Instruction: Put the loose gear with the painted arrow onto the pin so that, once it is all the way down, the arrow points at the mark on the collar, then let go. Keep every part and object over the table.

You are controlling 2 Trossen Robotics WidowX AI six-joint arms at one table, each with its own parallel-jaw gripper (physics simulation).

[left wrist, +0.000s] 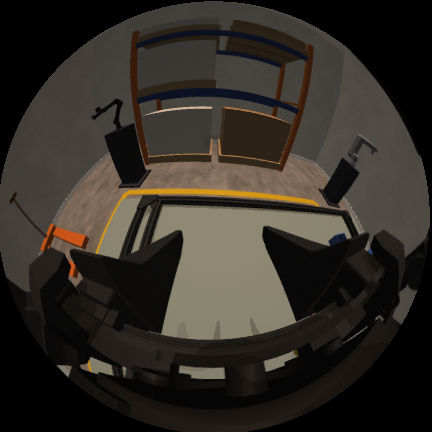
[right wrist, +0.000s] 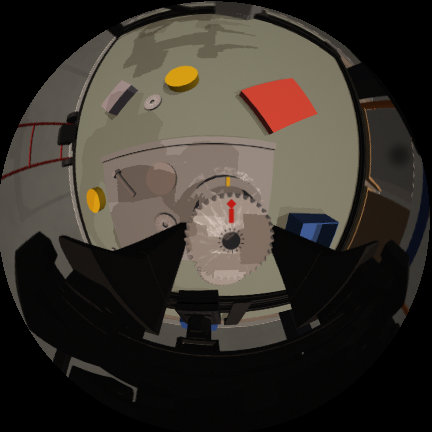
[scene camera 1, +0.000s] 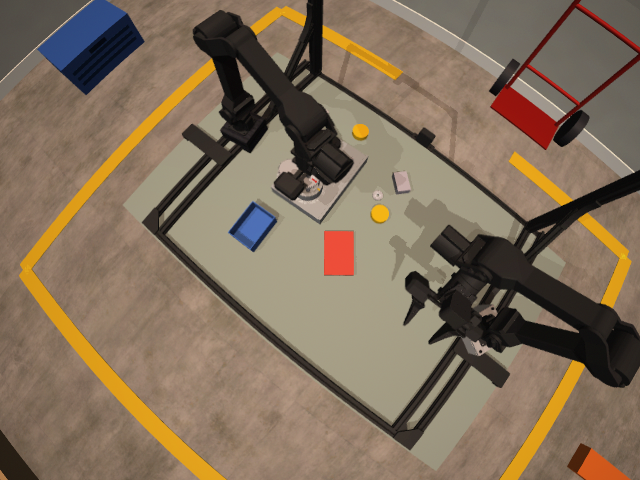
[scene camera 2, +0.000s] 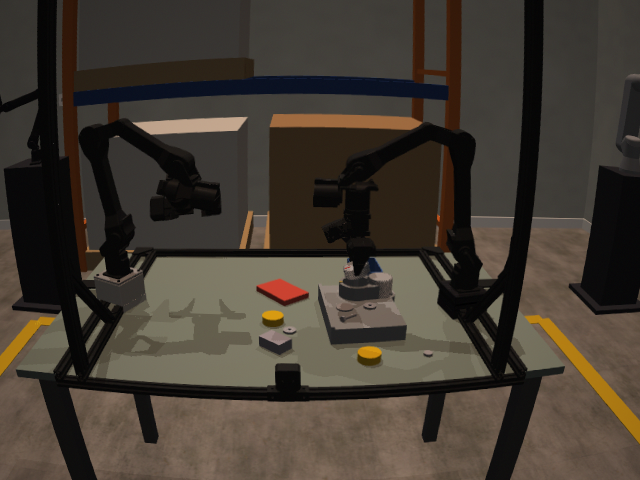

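Seen in the pictures: left gripper, fingertip midpoint: (left wrist: pixel 223 233) (scene camera 1: pixel 416 334) (scene camera 2: pixel 190 214); right gripper, fingertip midpoint: (right wrist: pixel 228 229) (scene camera 1: pixel 308 178) (scene camera 2: pixel 354 270); left arm's base at its link origin: (scene camera 1: pixel 486 330) (scene camera 2: pixel 118 273); right arm's base at its link origin: (right wrist: pixel 199 318) (scene camera 1: pixel 242 123) (scene camera 2: pixel 464 287).
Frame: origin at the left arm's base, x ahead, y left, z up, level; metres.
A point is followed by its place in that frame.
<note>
The loose gear (scene camera 1: pixel 313 181) {x 0.535, y 0.249, z 0.027 m} (scene camera 2: pixel 349 270) {x 0.547, y 0.229, z 0.027 m} (right wrist: pixel 212 242) {x 0.560, y 0.246, z 0.032 m} is between my right gripper's (right wrist: pixel 228 229) {x 0.547, y 0.250, z 0.030 m} fingertips, over the collar (scene camera 1: pixel 310 195) {x 0.517, y 0.266, z -0.013 m} (scene camera 2: pixel 358 290) {x 0.575, y 0.222, z -0.017 m}. It looks tilted in scene camera 2. Its red arrow (right wrist: pixel 231 214) {x 0.539, y 0.247, z 0.027 m} points up the right wrist picture, nearly in line with the yellow mark (right wrist: pixel 228 181) {x 0.523, y 0.241, z -0.010 m} on the collar, which lies slightly left of the arrow's line. The gear hides the pin. A second toothed gear (scene camera 2: pixel 381 284) {x 0.620, y 0.260, z -0.009 m} (right wrist: pixel 222 278) stands beside the collar. My left gripper (scene camera 1: pixel 417 333) {x 0.106, y 0.205, z 0.116 m} (left wrist: pixel 223 233) {x 0.106, y 0.205, z 0.116 m} is open and empty, high above the table, far from the gear.
The grey base (scene camera 1: pixel 320 212) {x 0.473, y 0.257, z -0.046 m} (scene camera 2: pixel 368 333) {x 0.643, y 0.101, z -0.060 m} (right wrist: pixel 256 161) {x 0.486, y 0.262, z -0.046 m} also bears a small pin and a bolt. Around it are a blue tray (scene camera 1: pixel 252 226) {x 0.526, y 0.444, z -0.082 m}, a red block (scene camera 1: pixel 339 253) {x 0.353, y 0.255, z -0.069 m}, two yellow discs (scene camera 1: pixel 379 213) {x 0.408, y 0.104, z -0.065 m} (scene camera 1: pixel 360 131) {x 0.668, y 0.033, z -0.065 m}, a washer (scene camera 1: pixel 377 195) {x 0.459, y 0.082, z -0.078 m} and a grey block (scene camera 1: pixel 401 182) {x 0.465, y 0.002, z -0.059 m}.
</note>
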